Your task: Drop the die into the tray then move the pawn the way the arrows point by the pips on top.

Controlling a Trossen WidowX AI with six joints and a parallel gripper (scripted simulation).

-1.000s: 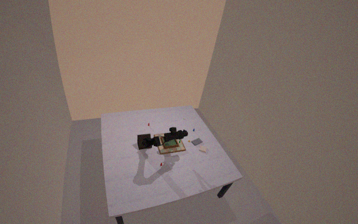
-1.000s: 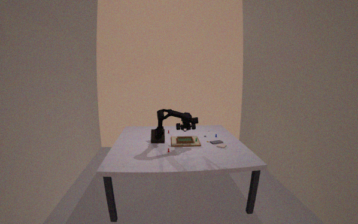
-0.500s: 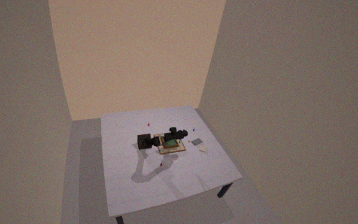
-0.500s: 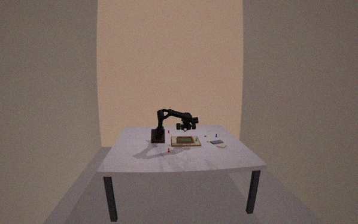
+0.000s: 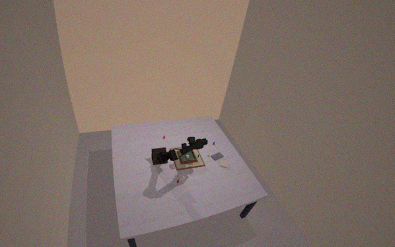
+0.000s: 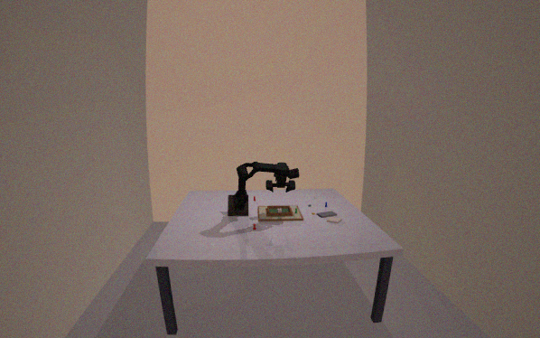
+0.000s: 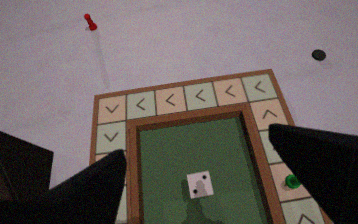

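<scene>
My gripper tip is 130 mm above the green pawn, 110 mm short of it and 30 mm to the left of it. Also, from my gripper tip: white die (130 mm below, 10 mm to the right); then green dice tray (150 mm below); then yellow piece (230 mm ahead, 150 mm below, 40 mm to the right).
</scene>
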